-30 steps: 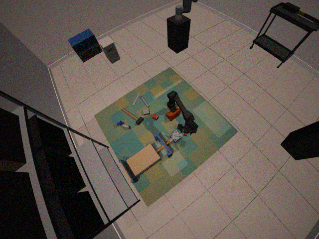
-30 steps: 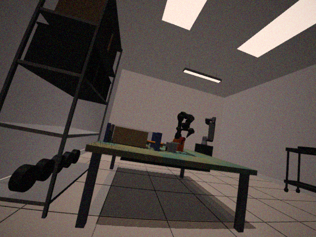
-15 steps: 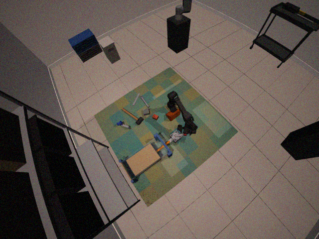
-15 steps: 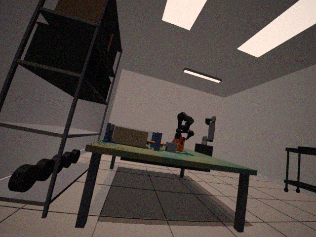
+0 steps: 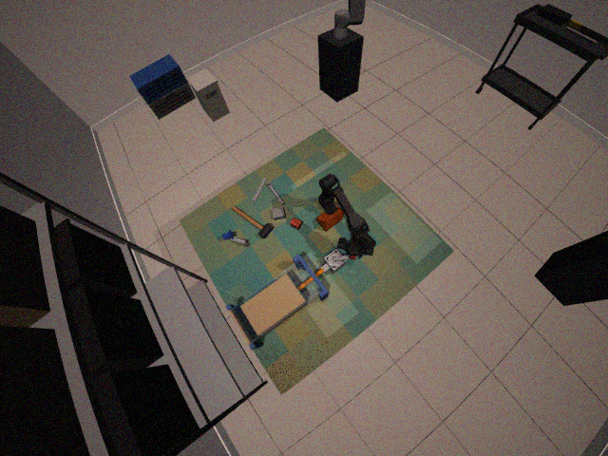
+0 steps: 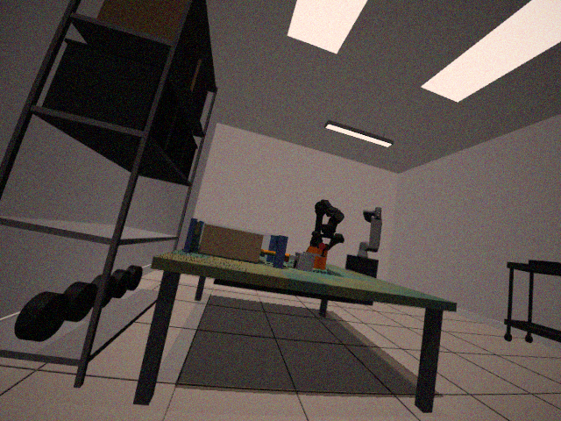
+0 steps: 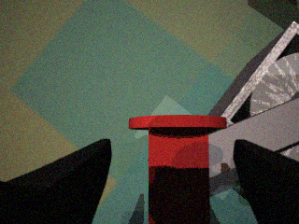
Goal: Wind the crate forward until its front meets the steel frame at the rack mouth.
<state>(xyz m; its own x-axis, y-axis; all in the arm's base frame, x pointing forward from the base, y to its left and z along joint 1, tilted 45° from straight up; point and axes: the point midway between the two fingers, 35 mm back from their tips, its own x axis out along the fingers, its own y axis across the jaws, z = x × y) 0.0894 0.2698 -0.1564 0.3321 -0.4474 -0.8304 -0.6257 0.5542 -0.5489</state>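
My gripper tip is 10 mm past the red knob and 10 mm to the left of it. From my gripper tip the other things lie so: winch 60 mm ahead, 70 mm to the right, 100 mm below; then red-knobbed crank handle 20 mm ahead, 30 mm to the right, 30 mm below; then grey block 160 mm ahead, 540 mm to the right, 120 mm below.
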